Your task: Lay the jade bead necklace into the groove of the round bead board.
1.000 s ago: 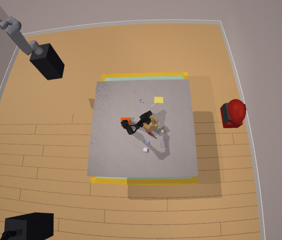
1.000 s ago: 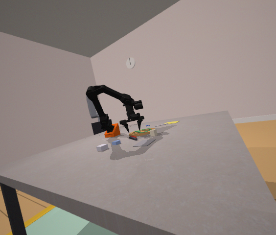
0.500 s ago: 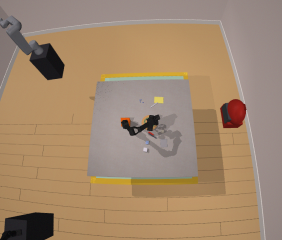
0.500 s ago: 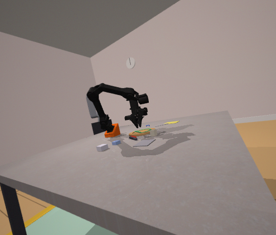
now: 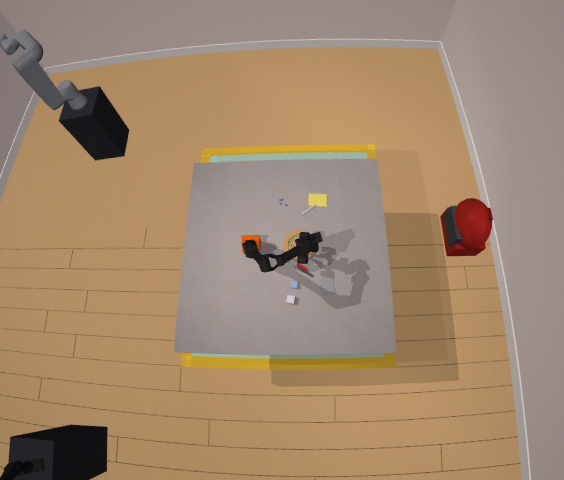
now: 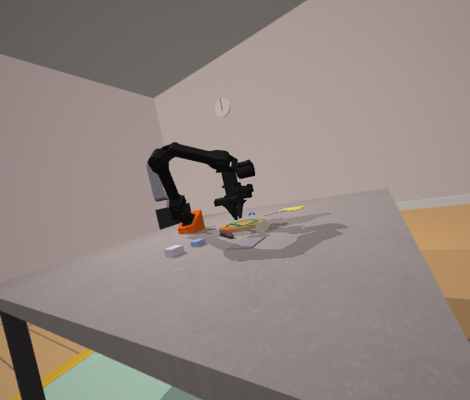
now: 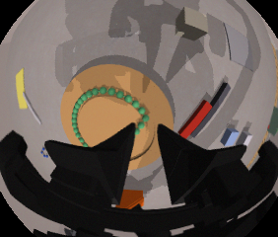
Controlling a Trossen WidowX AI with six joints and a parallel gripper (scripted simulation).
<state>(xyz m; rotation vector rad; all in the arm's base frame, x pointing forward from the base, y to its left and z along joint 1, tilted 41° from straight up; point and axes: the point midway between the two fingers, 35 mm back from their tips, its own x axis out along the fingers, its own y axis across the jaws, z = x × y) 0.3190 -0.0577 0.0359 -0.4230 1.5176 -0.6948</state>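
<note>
My gripper tip is now 60 mm to the right of the round wooden bead board, 30 mm above it and 20 mm past it. The rest, counted from my gripper tip: beige cube: 120 mm ahead, 70 mm to the right, 20 mm below; red-handled tool: 100 mm to the right, 40 mm below, 10 mm behind; blue block: 190 mm to the right, 70 mm behind, 30 mm below.
</note>
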